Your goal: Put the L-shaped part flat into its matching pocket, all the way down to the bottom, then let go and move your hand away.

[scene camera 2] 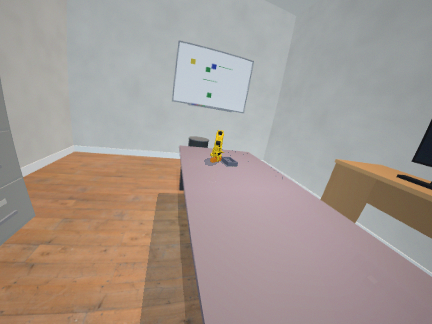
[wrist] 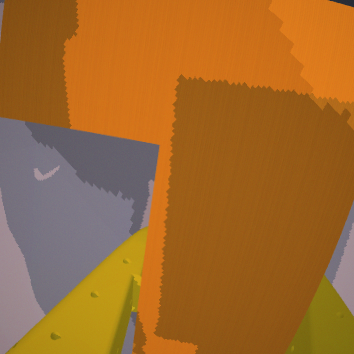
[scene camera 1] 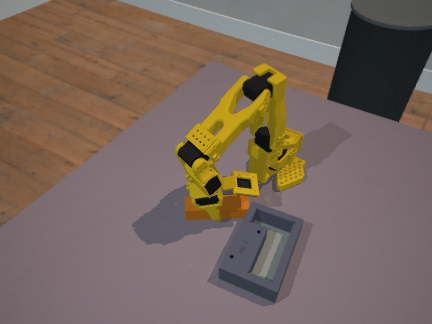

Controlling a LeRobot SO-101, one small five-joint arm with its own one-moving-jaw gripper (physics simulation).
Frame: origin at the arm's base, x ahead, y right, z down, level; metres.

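Seen in the pictures: hand at its tool point: (scene camera 2: 214,159) (wrist: 160,245) (scene camera 1: 217,201); arm's base at its link origin: (scene camera 1: 271,176).
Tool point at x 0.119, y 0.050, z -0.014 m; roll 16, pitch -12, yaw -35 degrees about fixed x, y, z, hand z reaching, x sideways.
Offsets run from my tool point to a thing's top centre. "*": to the spot under its first point. Level surfaces: height alone.
The orange L-shaped part @(dx +0.002, dy +0.001, dz -0.023 m) (scene camera 1: 234,206) (wrist: 115,75) is between the jaws of my gripper (scene camera 1: 217,214) (wrist: 232,260). In the wrist view the yellow jaws press on both sides of its near leg; the other leg runs across the top. The part is outside the blue-grey tray @(dx +0.047, dy -0.113, dz -0.023 m) (scene camera 1: 246,286) (scene camera 2: 229,162), with its right end close to the tray's back left corner in scene camera 1. Its exact height over the table is hard to tell. The pocket @(* dx +0.043, dy -0.123, dz +0.009 m) (scene camera 1: 268,254) is an L-shaped recess with a pale striped floor, and the part is not in it.
The yellow arm's base (scene camera 1: 265,160) stands on the mauve table @(dz +0.014 m) (scene camera 1: 125,280) (scene camera 2: 260,240) behind the tray. A raised block with two dark holes @(* dx +0.070, dy -0.092, dz -0.023 m) (scene camera 1: 244,246) fills the tray's left side. A dark bin (scene camera 1: 382,60) (scene camera 2: 198,142) stands beyond the table's far edge.
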